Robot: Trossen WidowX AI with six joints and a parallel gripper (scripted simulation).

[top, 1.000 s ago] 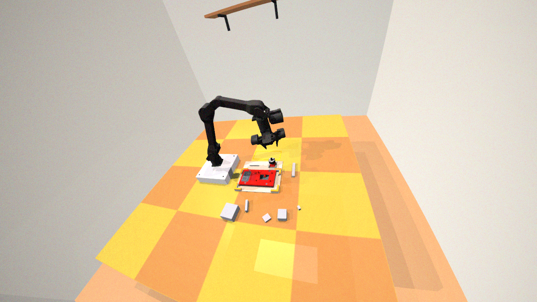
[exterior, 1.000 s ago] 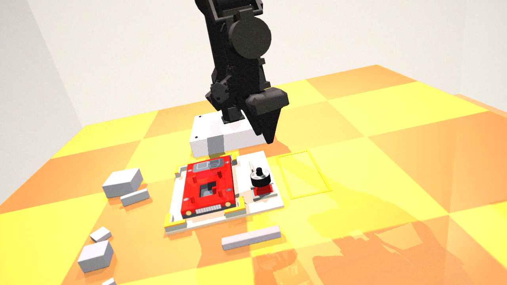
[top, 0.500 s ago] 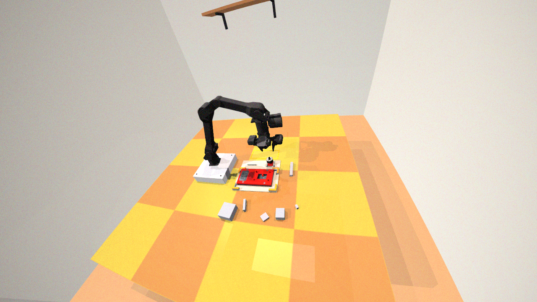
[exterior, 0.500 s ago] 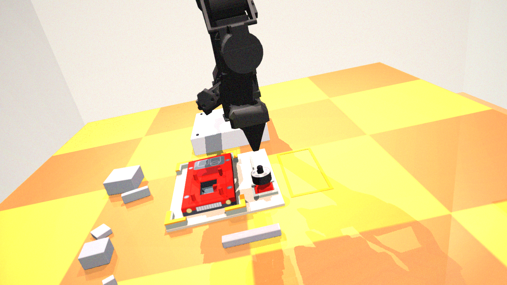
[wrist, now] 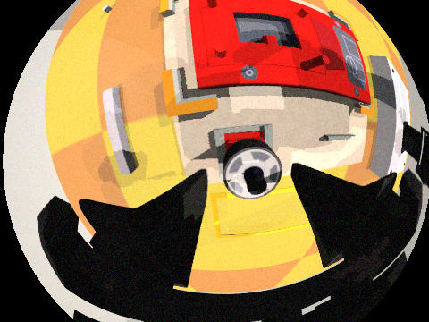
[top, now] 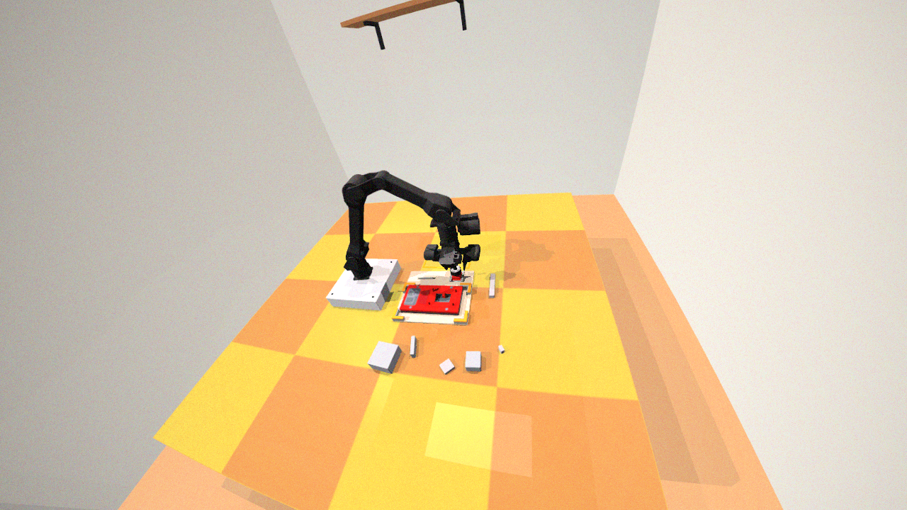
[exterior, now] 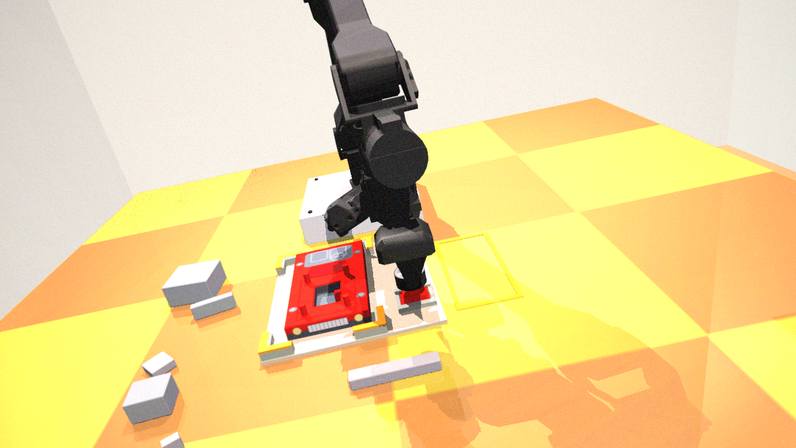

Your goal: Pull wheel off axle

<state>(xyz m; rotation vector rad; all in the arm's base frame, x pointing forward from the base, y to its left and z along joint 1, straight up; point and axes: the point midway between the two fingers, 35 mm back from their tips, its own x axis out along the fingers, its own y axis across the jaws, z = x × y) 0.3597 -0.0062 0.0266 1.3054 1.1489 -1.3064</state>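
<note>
Now: the long grey bar 13 cm ahead of my gripper tip, 5 cm to the right of it and 3 cm below it.
</note>
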